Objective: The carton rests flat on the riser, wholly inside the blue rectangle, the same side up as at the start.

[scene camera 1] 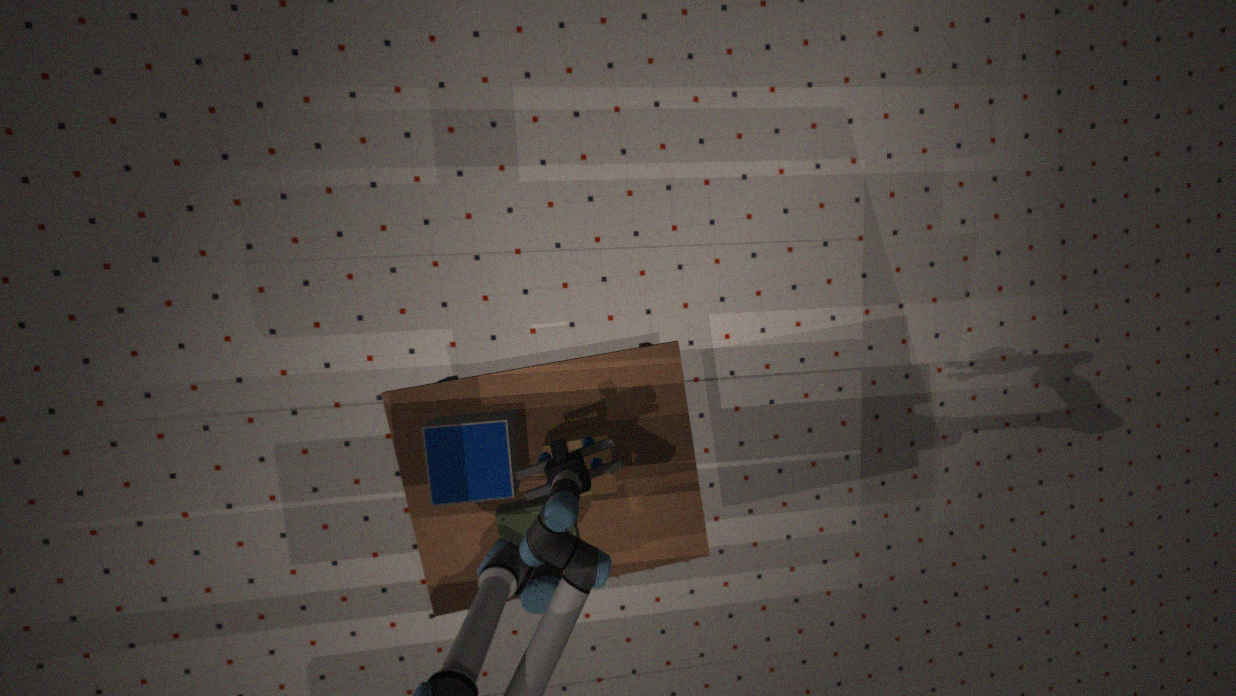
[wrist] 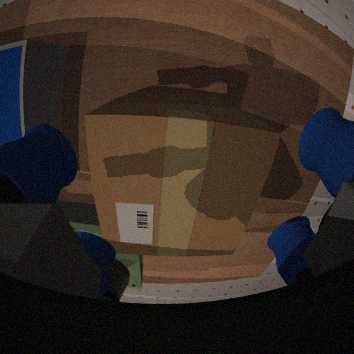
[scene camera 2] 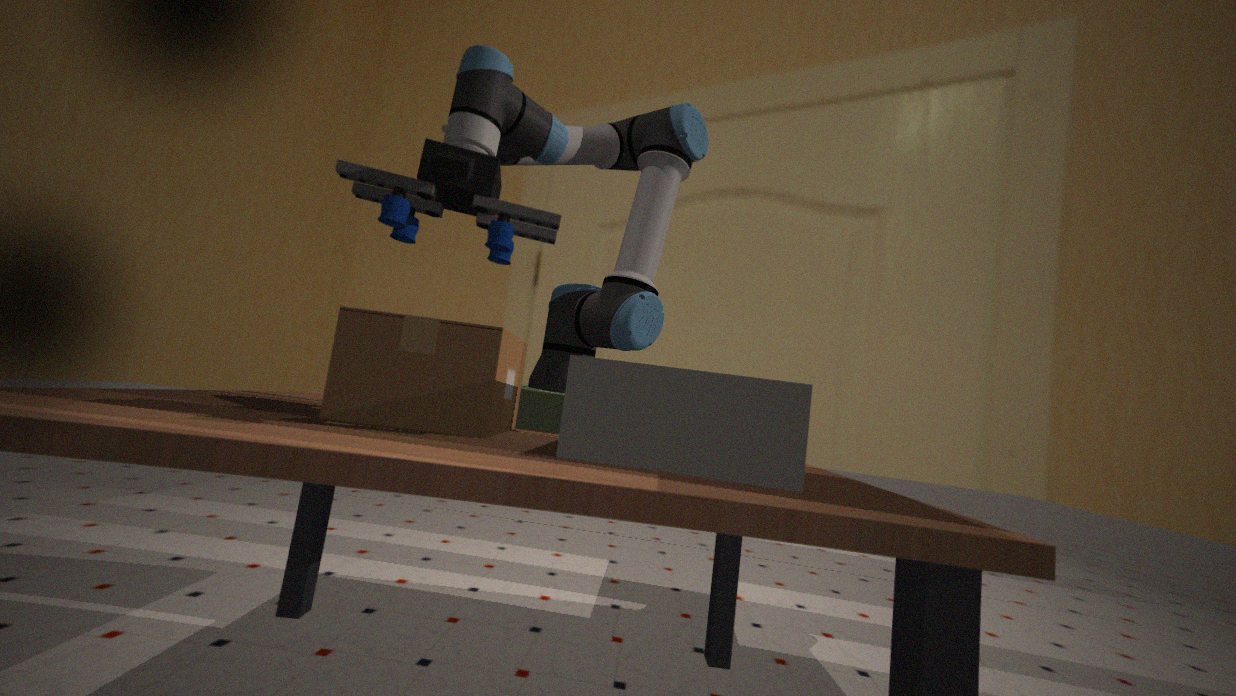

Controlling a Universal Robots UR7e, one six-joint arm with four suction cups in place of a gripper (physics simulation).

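The brown carton point(scene camera 1: 602, 484) point(scene camera 2: 415, 371) point(wrist: 135, 185) sits upright on the table, with pale tape and a white barcode label showing in the wrist view. The arm hides most of it in scene camera 1. The grey riser point(scene camera 2: 683, 423) point(wrist: 44, 90) stands beside it, apart from it. The blue rectangle point(scene camera 1: 467, 462) point(wrist: 10, 95) with its pale border lies on the riser's top, and the carton is outside it. My gripper point(scene camera 1: 568, 458) point(scene camera 2: 449, 229) point(wrist: 187, 200) is open, its four blue cups hanging above the carton with a clear gap and holding nothing.
The wooden table point(scene camera 1: 683, 415) point(scene camera 2: 259, 449) carries these things. A green block point(scene camera 1: 518, 521) point(scene camera 2: 540, 408) point(wrist: 132, 265) stands near the arm's base, behind the carton and riser in scene camera 2. Shadows of the arm fall across the carton and the table.
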